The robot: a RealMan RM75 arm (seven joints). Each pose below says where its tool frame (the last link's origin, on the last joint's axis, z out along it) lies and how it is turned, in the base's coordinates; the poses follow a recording.
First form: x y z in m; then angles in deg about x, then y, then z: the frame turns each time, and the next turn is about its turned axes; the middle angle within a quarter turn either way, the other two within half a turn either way.
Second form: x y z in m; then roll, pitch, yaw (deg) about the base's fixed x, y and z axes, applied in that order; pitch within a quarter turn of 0, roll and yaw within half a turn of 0. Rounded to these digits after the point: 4 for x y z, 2 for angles.
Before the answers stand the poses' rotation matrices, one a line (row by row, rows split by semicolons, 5 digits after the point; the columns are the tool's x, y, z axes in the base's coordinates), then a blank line. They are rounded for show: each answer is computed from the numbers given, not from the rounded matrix.
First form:
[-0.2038 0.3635 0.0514 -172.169 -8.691 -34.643]
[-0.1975 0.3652 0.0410 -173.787 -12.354 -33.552]
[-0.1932 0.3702 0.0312 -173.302 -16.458 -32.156]
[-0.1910 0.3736 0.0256 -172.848 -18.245 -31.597]
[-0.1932 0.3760 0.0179 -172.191 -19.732 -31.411]
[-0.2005 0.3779 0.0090 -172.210 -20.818 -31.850]
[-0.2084 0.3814 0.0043 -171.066 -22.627 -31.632]
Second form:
0.81326 0.56193 -0.15111; 0.58010 -0.80333 0.13469; -0.04570 -0.19719 -0.97930
0.81409 0.53990 -0.21395; 0.56874 -0.81569 0.10572; -0.11744 -0.20775 -0.97111
0.81191 0.51042 -0.28331; 0.55657 -0.82324 0.11186; -0.17614 -0.24850 -0.95248
0.80893 0.49760 -0.31308; 0.55307 -0.82470 0.11824; -0.19936 -0.26880 -0.94234
0.80334 0.49057 -0.33762; 0.55549 -0.82163 0.12789; -0.21466 -0.29029 -0.93255
0.79398 0.49325 -0.35540; 0.56375 -0.81617 0.12669; -0.22758 -0.30095 -0.92609
0.78590 0.48409 -0.38473; 0.56897 -0.80977 0.14334; -0.24215 -0.33155 -0.91183

[-0.2038 0.3635 0.0514 -168.62 2.62 35.50]
[-0.1975 0.3652 0.0410 -167.92 6.74 34.94]
[-0.1932 0.3702 0.0312 -165.38 10.14 34.43]
[-0.1910 0.3736 0.0256 -164.08 11.50 34.36]
[-0.1932 0.3760 0.0179 -162.71 12.40 34.66]
[-0.2005 0.3779 0.0090 -162.00 13.15 35.38]
[-0.2084 0.3814 0.0043 -160.02 14.01 35.90]

